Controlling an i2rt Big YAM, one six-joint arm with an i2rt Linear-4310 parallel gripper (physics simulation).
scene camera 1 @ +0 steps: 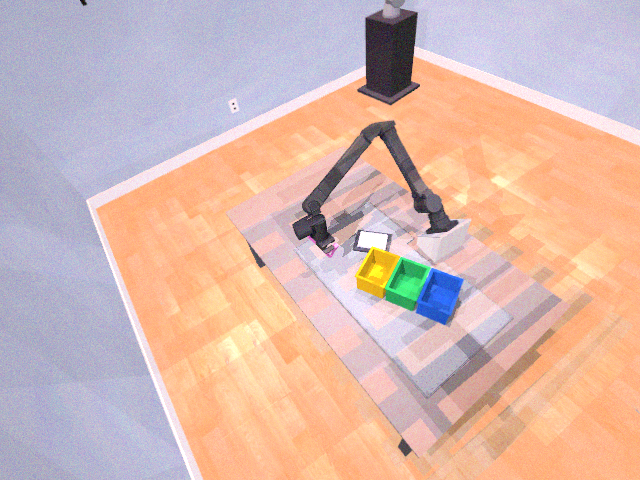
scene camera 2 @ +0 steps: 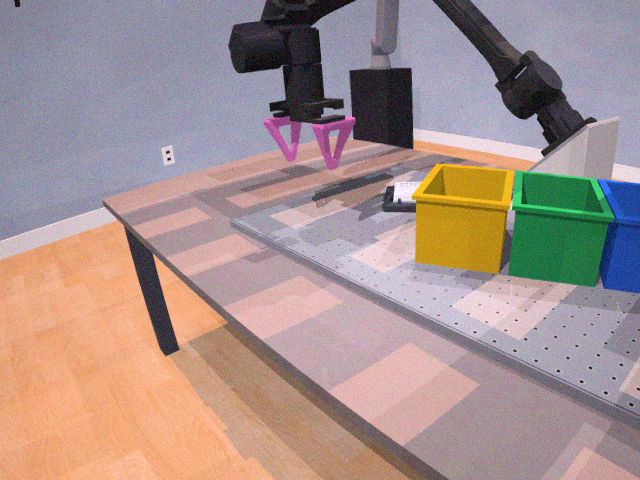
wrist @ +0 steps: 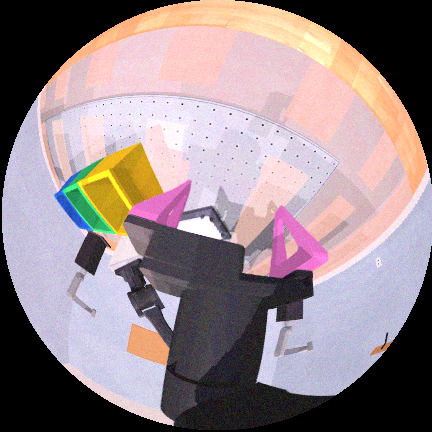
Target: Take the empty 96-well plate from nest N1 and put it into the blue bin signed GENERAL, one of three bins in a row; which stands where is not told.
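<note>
The white 96-well plate lies flat in the dark nest, partly hidden by the yellow bin in scene camera 2 and by the gripper in the wrist view. No N1 label is readable. The blue bin is at one end of the row, beside the green bin; no sign is readable on it. My gripper is open and empty, pink fingers pointing down, high above the table and off to the side of the nest, away from the arm's base.
The green bin is the middle one. The yellow bin stands nearest the nest. All stand on a perforated grey board. The arm's base sits on a pale block behind the bins.
</note>
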